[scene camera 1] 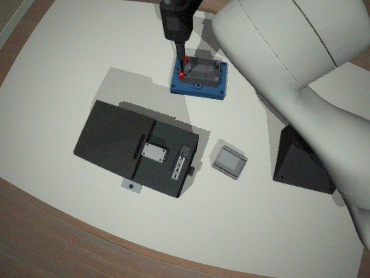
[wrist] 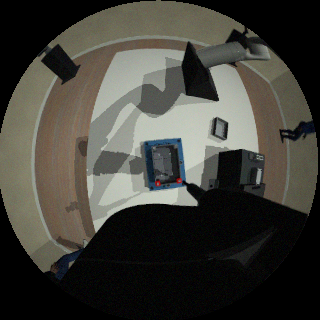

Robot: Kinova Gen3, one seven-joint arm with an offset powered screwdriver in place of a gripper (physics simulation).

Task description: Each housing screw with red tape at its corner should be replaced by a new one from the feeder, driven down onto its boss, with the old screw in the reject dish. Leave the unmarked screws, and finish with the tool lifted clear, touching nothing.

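Where they show: hand, tool point: (scene camera 1: pixel 182 69) (wrist: pixel 182 181); arm's base, link origin: (wrist: pixel 200 59).
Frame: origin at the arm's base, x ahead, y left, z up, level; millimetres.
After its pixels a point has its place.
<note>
The screwdriver (scene camera 1: pixel 181 71) @(x 475, y -161, z -7 mm) (wrist: pixel 184 181) @(x 471, y -167, z 6 mm) points down at the housing's taped edge, its tip close to one red-taped corner (scene camera 1: pixel 181 75) @(x 477, y -167, z -50 mm) (wrist: pixel 179 180) @(x 478, y -168, z -47 mm). Contact and any screw on the bit are too small to tell. The other red-taped corner (scene camera 1: pixel 185 59) @(x 475, y -229, z -52 mm) (wrist: pixel 158 183) @(x 479, y -233, z -46 mm) is beside it on the same edge. The dark grey housing (scene camera 1: pixel 202 70) @(x 418, y -217, z -87 mm) (wrist: pixel 162 159) @(x 410, y -211, z -87 mm) sits in the blue fixture (scene camera 1: pixel 210 94) @(x 384, y -139, z -95 mm) (wrist: pixel 181 150) @(x 386, y -142, z -89 mm). The grey square reject dish (scene camera 1: pixel 242 169) @(x 261, y 75, z -103 mm) (wrist: pixel 226 131) @(x 316, y 87, z -109 mm) stands apart; no screw can be made out in it. The black feeder (scene camera 1: pixel 115 137) @(x 594, y 70, z 42 mm) (wrist: pixel 230 167) @(x 461, y 16, z -30 mm) has a light screw strip (scene camera 1: pixel 178 166) @(x 436, y 112, z 42 mm) on top.
A white plate (scene camera 1: pixel 154 152) @(x 493, y 90, z 46 mm) (wrist: pixel 256 176) @(x 494, y 77, z 46 mm) is on the feeder's top. A small grey tab (scene camera 1: pixel 131 186) @(x 573, y 172, z -121 mm) with a dark spot sticks out at its side. The black robot base (scene camera 1: pixel 300 162) @(x 93, y 42, z -53 mm) (wrist: pixel 200 80) @(x 138, y -43, z -14 mm) stands beyond the dish. The pale arm (scene camera 1: pixel 320 115) @(x 297, y 98, z 384 mm) spans the right of the scene view.
</note>
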